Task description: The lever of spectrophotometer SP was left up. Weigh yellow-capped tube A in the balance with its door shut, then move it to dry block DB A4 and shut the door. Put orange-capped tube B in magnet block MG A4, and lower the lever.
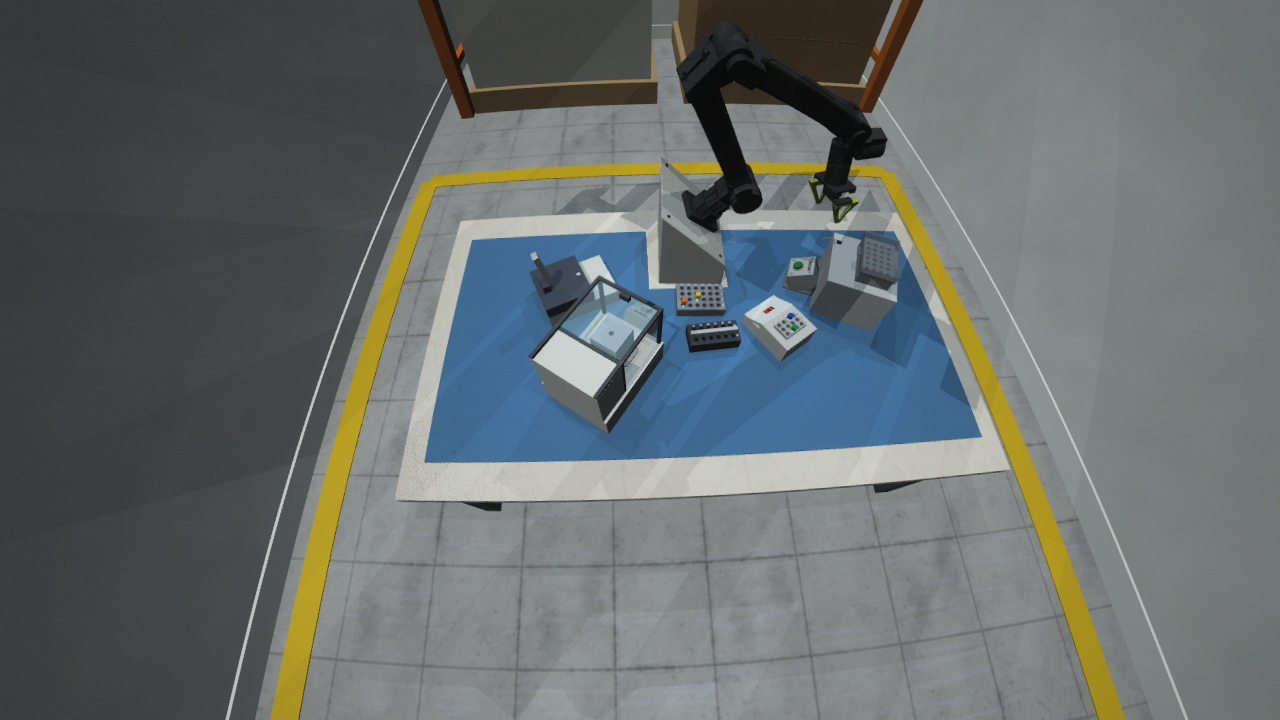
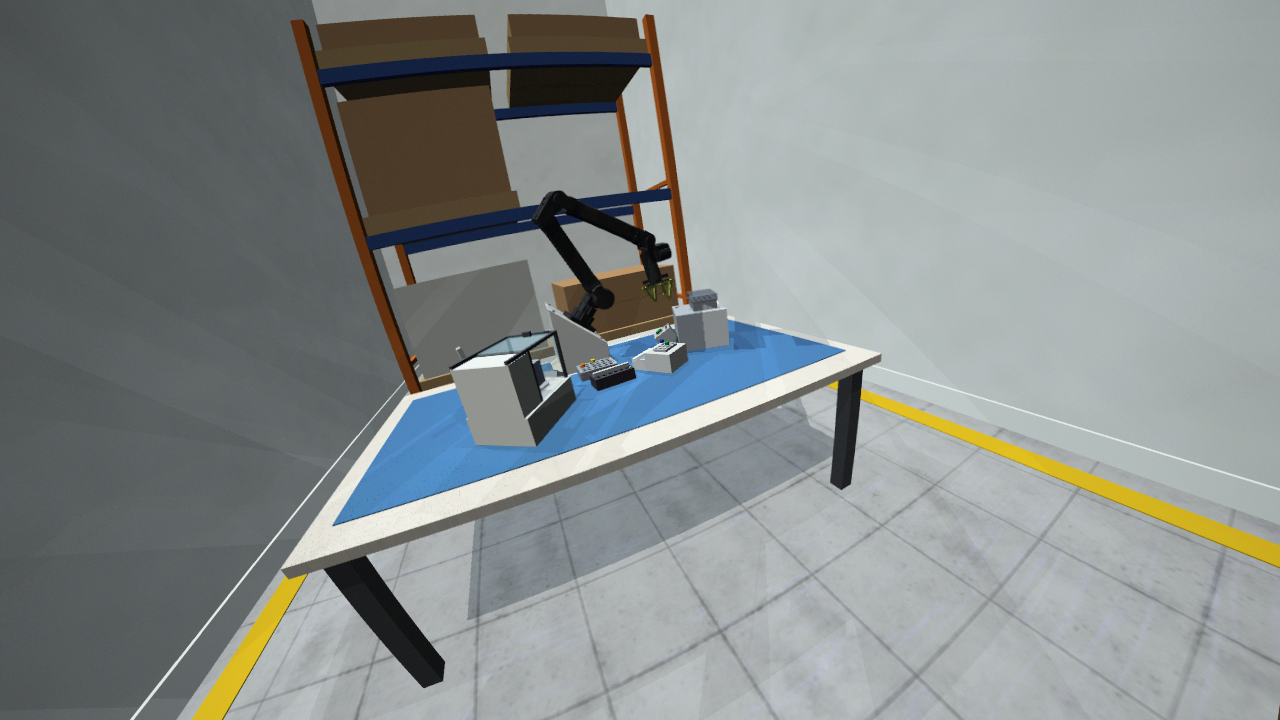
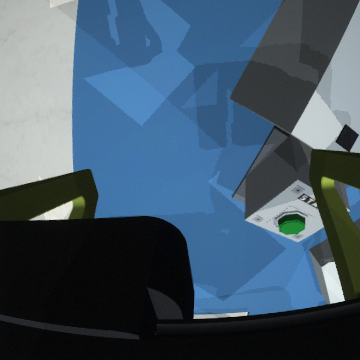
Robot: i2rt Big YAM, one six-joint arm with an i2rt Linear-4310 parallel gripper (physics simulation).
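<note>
My gripper (image 1: pixel 830 205) (image 2: pixel 657 290) (image 3: pixel 200 172) is open and empty, high above the table's back right. The yellow cap of tube A (image 1: pixel 698 293) and orange cap of tube B (image 1: pixel 684 301) show in the grey rack (image 1: pixel 701 311) (image 2: pixel 594 368). The black magnet block (image 1: pixel 713 345) (image 2: pixel 614 378) lies in front of it. The white device with a red display, apparently the dry block (image 1: pixel 776 339) (image 2: pixel 660 360), holds blue and green caps. The balance (image 1: pixel 574 360) (image 2: pixel 490 401) stands left; its side facing the magnet block looks open. A dark device, apparently the spectrophotometer (image 1: pixel 562 288), has its lever (image 1: pixel 539 265) upright.
A big grey box (image 1: pixel 850 295) (image 2: pixel 702 327) (image 3: pixel 280 65) with a gridded block (image 1: pixel 878 257) on top stands at the right. A small box (image 1: pixel 801 280) (image 3: pixel 265 220) with a green button (image 1: pixel 798 265) (image 3: pixel 291 224) is beside it. The arm's angled base plate (image 1: pixel 687 246) stands behind the rack.
</note>
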